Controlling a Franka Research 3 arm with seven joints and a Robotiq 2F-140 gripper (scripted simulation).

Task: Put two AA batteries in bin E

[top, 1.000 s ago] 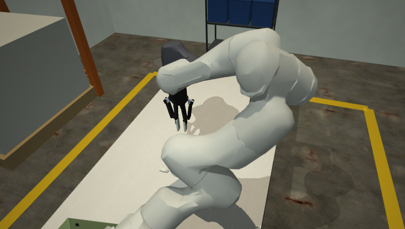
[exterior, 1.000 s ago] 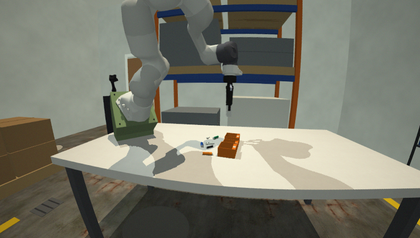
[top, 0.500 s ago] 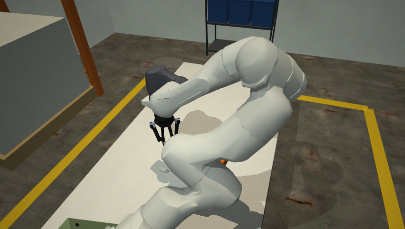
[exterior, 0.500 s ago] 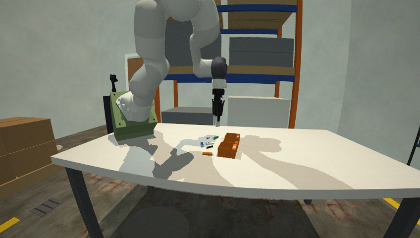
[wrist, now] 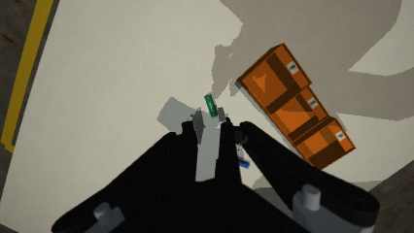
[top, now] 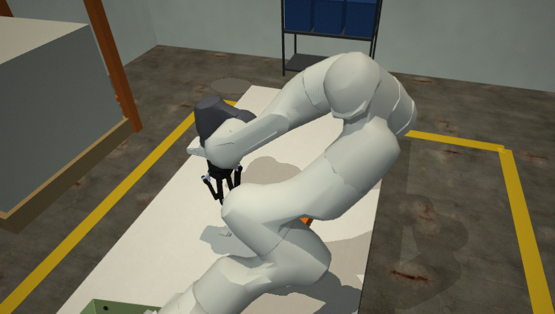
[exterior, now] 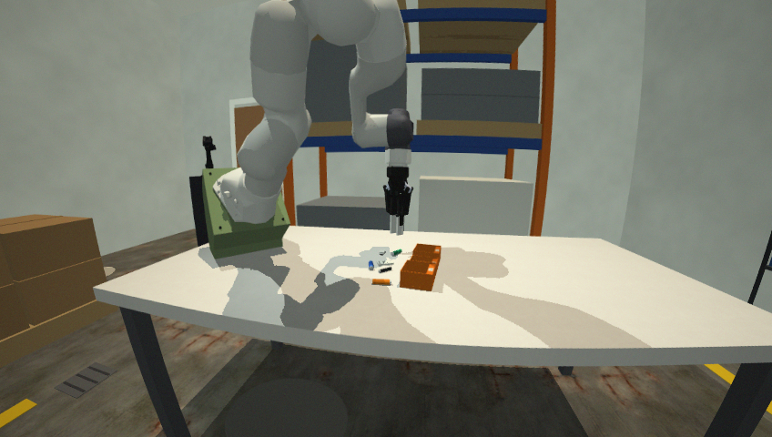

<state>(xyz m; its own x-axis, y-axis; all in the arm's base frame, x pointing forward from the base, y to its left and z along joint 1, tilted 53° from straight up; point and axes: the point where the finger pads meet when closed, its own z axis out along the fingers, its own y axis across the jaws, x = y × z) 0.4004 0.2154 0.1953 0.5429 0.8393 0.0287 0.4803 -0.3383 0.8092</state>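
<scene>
The green AA battery is 100 mm below my hand. Also, from my hand: blue battery (80 mm behind, 130 mm to the right, 100 mm below); then white part (50 mm behind, 100 mm below); then domino (30 mm behind, 100 mm to the right, 100 mm below).
</scene>
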